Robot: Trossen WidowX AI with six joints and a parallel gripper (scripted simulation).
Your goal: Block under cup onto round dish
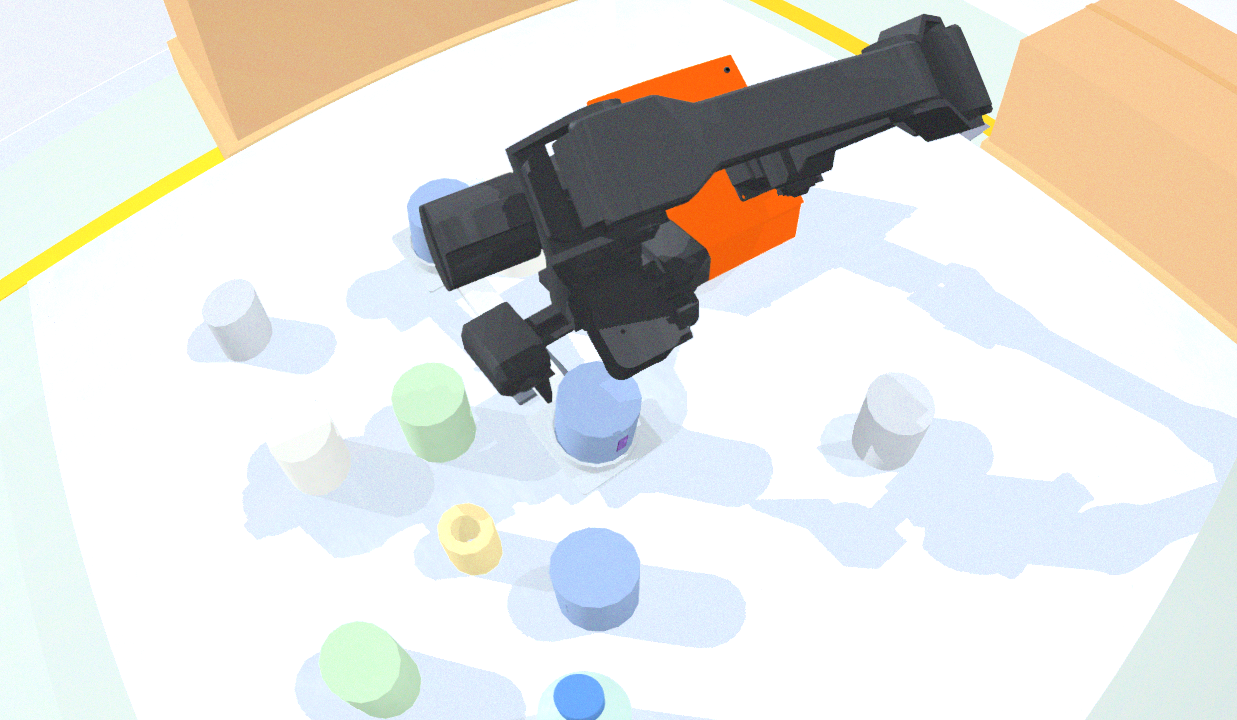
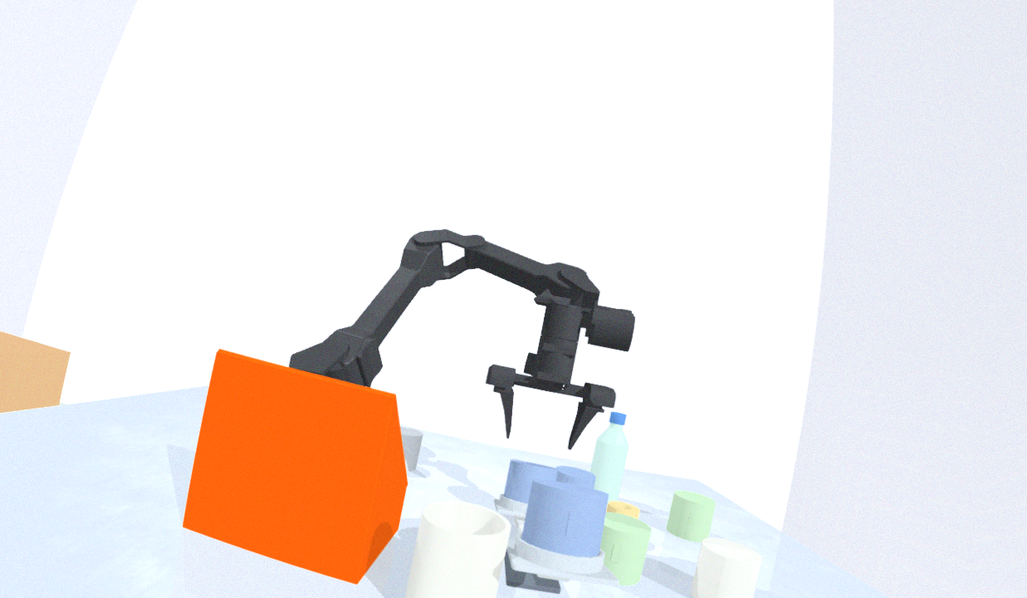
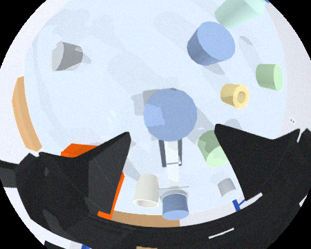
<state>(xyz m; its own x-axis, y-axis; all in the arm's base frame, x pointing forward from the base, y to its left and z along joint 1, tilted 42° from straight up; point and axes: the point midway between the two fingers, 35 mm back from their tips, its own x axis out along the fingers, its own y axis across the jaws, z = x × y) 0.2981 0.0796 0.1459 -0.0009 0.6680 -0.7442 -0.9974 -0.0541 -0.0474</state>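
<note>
Right now the pale teal block is 8 cm below my gripper tip. The rest, counted from my gripper tip: yellow ring: 15 cm ahead, 3 cm to the left, 10 cm below; then balance: 1 cm ahead, 14 cm to the right, 8 cm below; then bottle: 16 cm ahead, 23 cm to the left, 1 cm below.
</note>
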